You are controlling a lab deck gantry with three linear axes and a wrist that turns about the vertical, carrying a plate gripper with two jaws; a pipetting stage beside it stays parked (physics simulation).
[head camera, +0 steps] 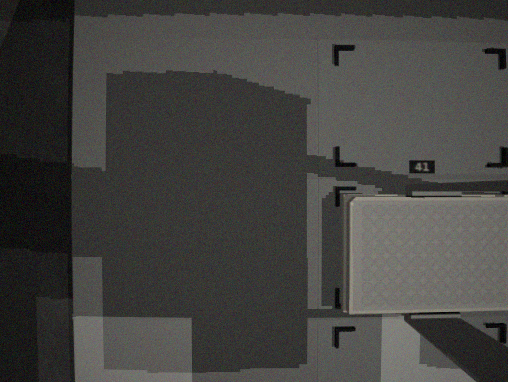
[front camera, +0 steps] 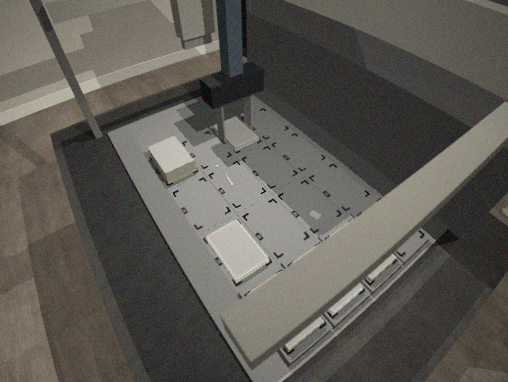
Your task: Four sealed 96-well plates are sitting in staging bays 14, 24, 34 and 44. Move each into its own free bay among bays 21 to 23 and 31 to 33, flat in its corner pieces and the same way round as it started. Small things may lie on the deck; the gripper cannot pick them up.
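A white sealed plate is low over bay 31, below the label 41 in the head view; its right part is cut off there. My gripper is down there, shut on this plate, one jaw along each long side. In the head view the plate lies a little toward the lower side between the corner pieces. Whether its base touches the deck is hidden. At the front right, sealed plates show in part in staging bays behind the beam.
A tall white block stands at the left of the deck and a flat white plate lies nearer the front. A thin white stick, a small bit and a pale square lie on the deck. A long beam crosses the front.
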